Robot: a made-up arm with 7 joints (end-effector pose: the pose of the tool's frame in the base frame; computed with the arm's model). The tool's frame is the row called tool. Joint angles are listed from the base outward.
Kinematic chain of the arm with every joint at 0, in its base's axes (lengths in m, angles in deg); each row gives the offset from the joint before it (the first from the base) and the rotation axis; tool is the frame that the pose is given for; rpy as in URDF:
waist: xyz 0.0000 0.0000 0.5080 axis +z
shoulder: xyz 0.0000 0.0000 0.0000 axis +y
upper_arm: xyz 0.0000 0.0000 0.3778 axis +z
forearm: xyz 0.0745 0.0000 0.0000 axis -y
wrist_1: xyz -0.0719 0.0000 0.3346 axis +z
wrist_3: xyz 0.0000 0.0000 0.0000 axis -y
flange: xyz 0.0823 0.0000 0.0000 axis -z
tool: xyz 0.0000 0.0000 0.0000 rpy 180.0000 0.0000 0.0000
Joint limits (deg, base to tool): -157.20..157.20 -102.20..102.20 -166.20..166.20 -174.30..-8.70 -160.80..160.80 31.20..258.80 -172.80..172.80
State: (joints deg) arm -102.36 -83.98 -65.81 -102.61 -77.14 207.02 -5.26
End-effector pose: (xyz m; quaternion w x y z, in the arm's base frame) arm -0.2334 0.4335 0.7711 0.9367 0.0217 -0.3493 -0.0058
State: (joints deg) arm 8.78 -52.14 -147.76 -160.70 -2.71 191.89 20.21
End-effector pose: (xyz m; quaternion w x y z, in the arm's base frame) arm -0.2380 -0.2145 0.3725 0.2142 -0.1338 0.9568 -0.1441
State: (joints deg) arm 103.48 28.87 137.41 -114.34 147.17 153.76 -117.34
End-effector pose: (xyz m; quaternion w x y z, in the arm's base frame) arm -0.2721 -0.2009 0.8478 0.4201 0.1156 -0.5373 0.7221
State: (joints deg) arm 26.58 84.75 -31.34 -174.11 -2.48 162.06 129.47
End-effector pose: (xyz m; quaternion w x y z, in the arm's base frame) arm 0.1091 -0.0939 0.2877 0.7398 0.2444 -0.6268 -0.0041
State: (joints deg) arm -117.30 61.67 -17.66 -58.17 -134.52 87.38 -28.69
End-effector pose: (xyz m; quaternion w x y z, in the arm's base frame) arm -0.4546 -0.6177 0.4958 0.0788 0.3078 -0.0589 -0.9463
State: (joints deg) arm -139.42 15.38 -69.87 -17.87 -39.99 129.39 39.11
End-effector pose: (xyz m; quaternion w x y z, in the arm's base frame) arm -0.2527 -0.1202 1.2542 0.7887 -0.2772 -0.4386 -0.3297
